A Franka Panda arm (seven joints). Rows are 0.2 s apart.
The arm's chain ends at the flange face. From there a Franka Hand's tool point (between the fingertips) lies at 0.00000 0.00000 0.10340 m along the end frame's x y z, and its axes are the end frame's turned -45 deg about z.
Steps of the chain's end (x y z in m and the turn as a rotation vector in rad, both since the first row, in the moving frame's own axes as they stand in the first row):
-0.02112 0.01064 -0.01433 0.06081 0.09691 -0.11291
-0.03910 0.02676 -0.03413 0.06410 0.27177 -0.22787
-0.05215 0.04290 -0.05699 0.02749 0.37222 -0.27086
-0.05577 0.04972 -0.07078 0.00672 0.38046 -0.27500
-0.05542 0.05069 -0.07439 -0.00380 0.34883 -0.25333
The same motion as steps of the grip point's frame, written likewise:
-0.01083 -0.00543 -0.01501 -0.02553 0.11152 -0.11291
-0.02083 0.00336 -0.03812 -0.14684 0.23750 -0.22787
-0.03566 0.01389 -0.06407 -0.24376 0.28264 -0.27086
-0.04362 0.01823 -0.07813 -0.26427 0.27378 -0.27500
-0.04736 0.01850 -0.08058 -0.24935 0.24397 -0.25333

